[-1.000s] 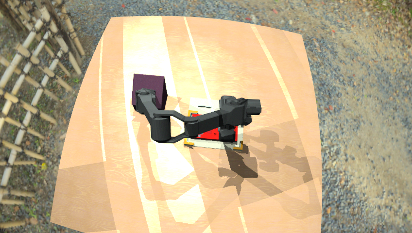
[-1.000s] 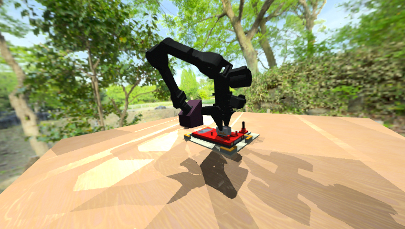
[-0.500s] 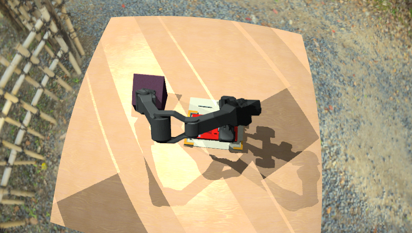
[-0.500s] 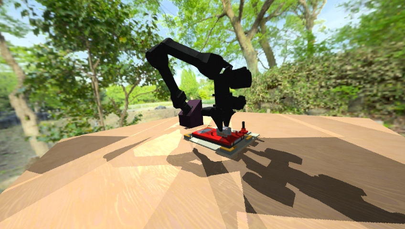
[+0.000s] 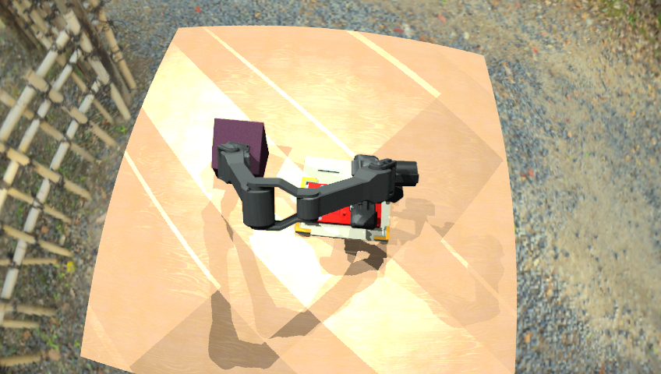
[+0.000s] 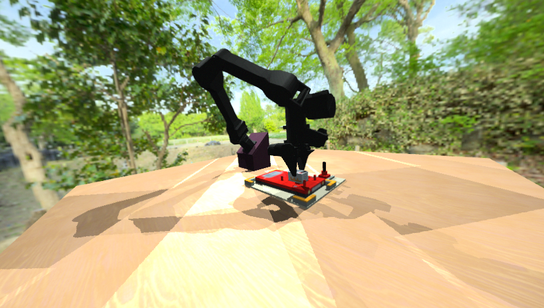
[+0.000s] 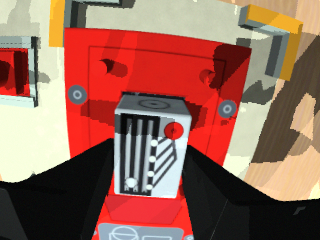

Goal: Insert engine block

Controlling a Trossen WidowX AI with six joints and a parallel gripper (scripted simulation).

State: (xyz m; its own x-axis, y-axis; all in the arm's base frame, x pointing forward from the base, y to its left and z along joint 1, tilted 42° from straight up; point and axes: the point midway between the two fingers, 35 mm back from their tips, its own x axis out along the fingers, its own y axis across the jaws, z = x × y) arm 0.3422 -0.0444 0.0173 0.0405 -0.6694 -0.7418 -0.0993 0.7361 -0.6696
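My gripper tip is now 1 cm above the grey engine block. Round my gripper tip: black upright peg (2 cm ahead, 11 cm to the left, 1 cm below).
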